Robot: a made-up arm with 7 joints. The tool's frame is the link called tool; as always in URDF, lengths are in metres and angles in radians. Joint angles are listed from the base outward.
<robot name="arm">
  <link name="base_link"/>
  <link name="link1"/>
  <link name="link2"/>
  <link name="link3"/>
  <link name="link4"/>
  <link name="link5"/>
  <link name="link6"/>
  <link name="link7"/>
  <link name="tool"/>
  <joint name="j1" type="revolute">
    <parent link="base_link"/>
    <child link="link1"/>
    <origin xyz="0.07 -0.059 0.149" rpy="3.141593 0 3.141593"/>
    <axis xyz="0 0 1"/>
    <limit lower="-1.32" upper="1"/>
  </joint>
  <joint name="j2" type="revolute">
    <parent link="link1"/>
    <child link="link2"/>
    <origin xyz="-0.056 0.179 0.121" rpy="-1.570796 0 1.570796"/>
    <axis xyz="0 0 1"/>
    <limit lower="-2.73" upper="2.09"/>
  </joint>
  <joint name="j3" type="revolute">
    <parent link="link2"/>
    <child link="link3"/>
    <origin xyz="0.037 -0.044 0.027" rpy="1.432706 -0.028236 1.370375"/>
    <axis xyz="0 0 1"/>
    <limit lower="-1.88" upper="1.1"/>
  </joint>
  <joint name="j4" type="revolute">
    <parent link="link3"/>
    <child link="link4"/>
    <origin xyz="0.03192 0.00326 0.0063" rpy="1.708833 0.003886 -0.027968"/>
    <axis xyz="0 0 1"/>
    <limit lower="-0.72" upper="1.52"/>
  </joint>
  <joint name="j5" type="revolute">
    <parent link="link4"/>
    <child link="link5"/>
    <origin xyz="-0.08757 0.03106 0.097" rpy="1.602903 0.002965 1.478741"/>
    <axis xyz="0 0 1"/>
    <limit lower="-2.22" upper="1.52"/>
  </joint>
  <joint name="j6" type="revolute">
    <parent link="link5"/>
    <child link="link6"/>
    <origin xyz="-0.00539 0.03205 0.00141" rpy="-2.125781 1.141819 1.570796"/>
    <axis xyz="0 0 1"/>
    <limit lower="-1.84" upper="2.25"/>
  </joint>
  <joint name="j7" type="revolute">
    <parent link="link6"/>
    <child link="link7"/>
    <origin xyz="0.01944 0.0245 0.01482" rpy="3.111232 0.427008 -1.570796"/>
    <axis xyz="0 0 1"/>
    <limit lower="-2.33" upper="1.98"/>
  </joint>
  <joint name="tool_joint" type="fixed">
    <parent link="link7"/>
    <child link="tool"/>
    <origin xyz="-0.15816 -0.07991 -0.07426" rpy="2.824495 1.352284 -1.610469"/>
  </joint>
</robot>
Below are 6 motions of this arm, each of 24 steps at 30 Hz.
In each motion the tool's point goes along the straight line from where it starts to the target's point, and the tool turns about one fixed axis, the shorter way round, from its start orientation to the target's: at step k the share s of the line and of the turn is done. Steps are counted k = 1, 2, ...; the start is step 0. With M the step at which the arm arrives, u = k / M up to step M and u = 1 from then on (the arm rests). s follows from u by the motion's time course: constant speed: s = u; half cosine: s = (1 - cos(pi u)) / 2; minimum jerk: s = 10 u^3 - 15 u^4 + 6 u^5.
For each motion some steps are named. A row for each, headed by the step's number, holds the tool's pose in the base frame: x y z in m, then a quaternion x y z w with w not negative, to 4 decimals.
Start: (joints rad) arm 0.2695 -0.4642 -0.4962 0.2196 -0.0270 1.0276 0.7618
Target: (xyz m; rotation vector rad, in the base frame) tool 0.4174 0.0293 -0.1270 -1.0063 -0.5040 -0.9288
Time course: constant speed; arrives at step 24
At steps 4, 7, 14, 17, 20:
4: 0.3201 -0.0222 -0.1416 -0.2130 -0.0357 -0.6647 0.7152
7: 0.3347 -0.0145 -0.1394 -0.2532 -0.0660 -0.6345 0.7273
14: 0.3688 0.0035 -0.1343 -0.3432 -0.1357 -0.5555 0.7451
17: 0.3834 0.0113 -0.1321 -0.3798 -0.1648 -0.5182 0.7484
20: 0.3979 0.0190 -0.1299 -0.4150 -0.1933 -0.4791 0.7489

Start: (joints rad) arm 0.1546 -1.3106 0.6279 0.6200 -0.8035 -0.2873 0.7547
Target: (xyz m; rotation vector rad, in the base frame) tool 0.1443 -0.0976 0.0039 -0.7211 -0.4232 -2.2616
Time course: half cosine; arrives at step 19
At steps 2, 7, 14, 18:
2: -0.1275 0.0481 0.0935 0.3756 -0.0257 0.8261 0.4192
7: -0.0515 0.0074 0.0684 0.3736 0.0315 0.9033 0.2085
14: 0.0992 -0.0734 0.0188 -0.3115 -0.1370 -0.9115 0.2310
18: 0.1424 -0.0966 0.0045 -0.2808 -0.1629 -0.8779 0.3519

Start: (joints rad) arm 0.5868 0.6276 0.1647 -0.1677 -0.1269 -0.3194 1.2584
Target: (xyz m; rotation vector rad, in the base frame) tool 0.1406 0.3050 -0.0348 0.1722 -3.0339 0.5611
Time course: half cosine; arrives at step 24
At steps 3, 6, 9, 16, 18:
3: 0.0757 0.3063 -0.1276 -0.2655 0.8920 -0.1564 0.3308
6: 0.0831 0.3062 -0.1171 -0.2436 0.9106 -0.1608 0.2925
9: 0.0940 0.3059 -0.1015 -0.2098 0.9346 -0.1666 0.2339
16: 0.1237 0.3053 -0.0589 -0.1128 0.9751 -0.1781 0.0692
18: 0.1307 0.3052 -0.0489 -0.0893 0.9792 -0.1798 0.0299

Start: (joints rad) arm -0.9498 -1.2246 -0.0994 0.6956 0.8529 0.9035 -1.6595
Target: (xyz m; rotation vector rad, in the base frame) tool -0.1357 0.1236 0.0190 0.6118 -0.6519 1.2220
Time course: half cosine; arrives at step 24
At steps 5, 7, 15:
5: -0.0707 0.1598 0.0196 0.0996 -0.2527 0.4216 0.8651
7: -0.0774 0.1561 0.0195 0.1185 -0.2580 0.4368 0.8536
15: -0.1133 0.1361 0.0192 0.2179 -0.2831 0.5126 0.7808

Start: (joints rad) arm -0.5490 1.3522 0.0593 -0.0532 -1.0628 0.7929 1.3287
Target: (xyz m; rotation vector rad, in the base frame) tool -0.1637 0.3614 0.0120 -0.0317 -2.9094 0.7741
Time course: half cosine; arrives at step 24
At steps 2, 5, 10, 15, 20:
2: -0.2003 0.3404 0.0093 -0.0653 0.9676 -0.0960 0.2240
5: -0.1971 0.3422 0.0095 -0.0588 0.9719 -0.1108 0.1992
10: -0.1871 0.3479 0.0103 -0.0385 0.9795 -0.1560 0.1212
15: -0.1752 0.3548 0.0111 -0.0136 0.9776 -0.2085 0.0263
20: -0.1662 0.3600 0.0118 -0.0053 -0.9681 0.2464 0.0455

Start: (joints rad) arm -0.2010 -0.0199 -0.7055 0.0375 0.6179 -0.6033 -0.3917
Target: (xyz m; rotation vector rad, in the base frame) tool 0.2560 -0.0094 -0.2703 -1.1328 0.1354 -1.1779
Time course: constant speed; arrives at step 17
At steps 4, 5, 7, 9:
4: 0.2705 0.1234 -0.2077 -0.3791 -0.1277 -0.3955 0.8268
5: 0.2694 0.1132 -0.2125 -0.3901 -0.1134 -0.4069 0.8181
7: 0.2671 0.0927 -0.2222 -0.4116 -0.0847 -0.4290 0.7996
9: 0.2649 0.0723 -0.2318 -0.4322 -0.0558 -0.4503 0.7793

